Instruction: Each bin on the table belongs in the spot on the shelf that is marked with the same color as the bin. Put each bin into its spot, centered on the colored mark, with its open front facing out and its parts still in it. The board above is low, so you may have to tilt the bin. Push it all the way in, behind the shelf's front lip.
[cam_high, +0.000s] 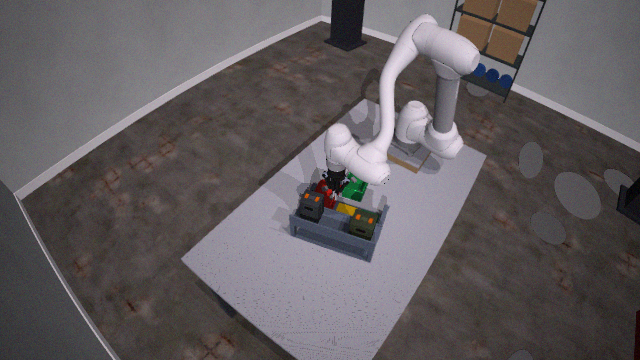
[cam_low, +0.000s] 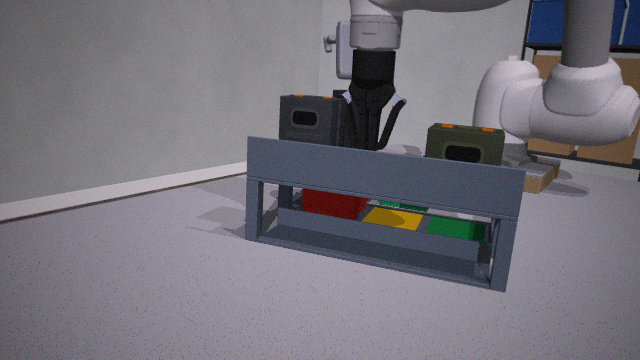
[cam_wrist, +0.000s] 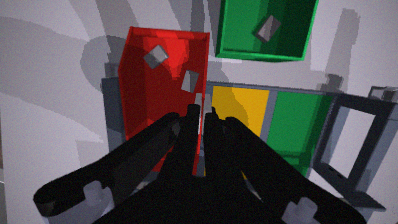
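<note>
Now: hand 1 cm short of the red bin, 5 cm to the left of it and 4 cm above it. The rest, counted from my hand: olive box (9 cm ahead, 23 cm to the left, 6 cm above); then green bin (17 cm behind, 5 cm below); then dark grey box (17 cm ahead, 1 cm to the left, 7 cm above).
</note>
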